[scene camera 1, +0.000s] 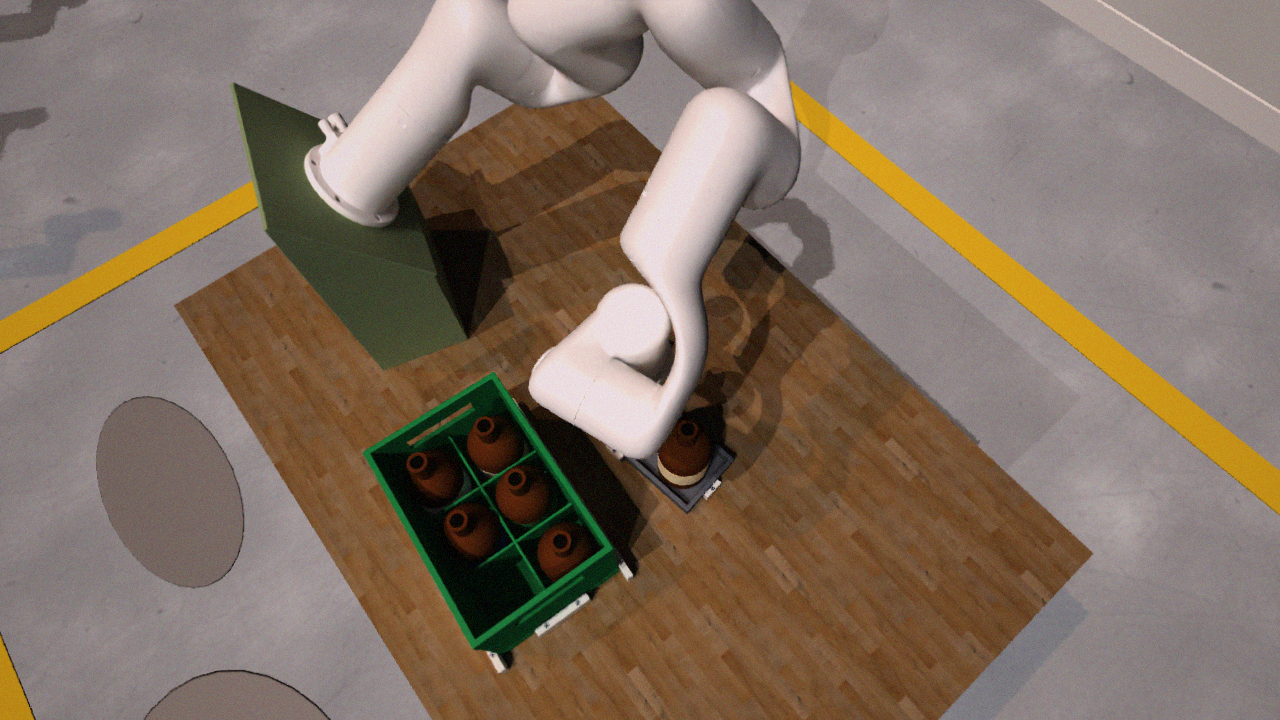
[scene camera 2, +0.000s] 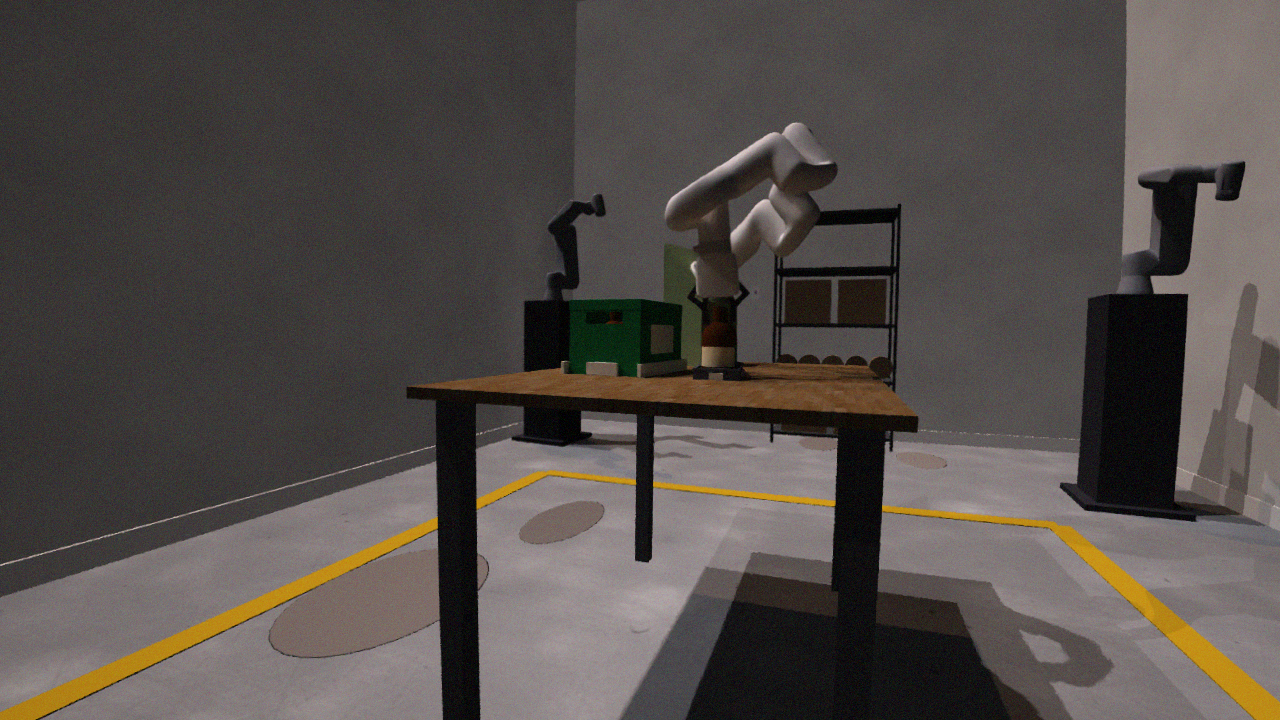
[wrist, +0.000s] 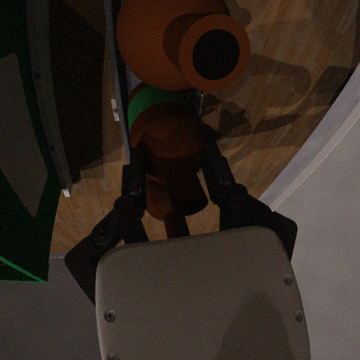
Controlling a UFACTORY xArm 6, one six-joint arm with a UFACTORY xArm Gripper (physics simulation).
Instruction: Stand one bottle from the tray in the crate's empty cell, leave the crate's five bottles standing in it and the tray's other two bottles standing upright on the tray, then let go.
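Note:
The green crate holds five upright brown bottles; its empty cell is at the near left corner in scene camera 1. A cream-labelled bottle stands upright on the dark tray. Behind it is a green-labelled bottle. My gripper is shut on this green-labelled bottle, one finger on each side, with the bottle at its tray place. The third bottle is partly hidden behind it. The arm hides the gripper in scene camera 1.
The crate stands beside the tray on the wooden table, with a narrow gap between. White brackets sit along the crate's base. The green arm mount is at the table's far side. The cream-labelled bottle stands close to the gripped one.

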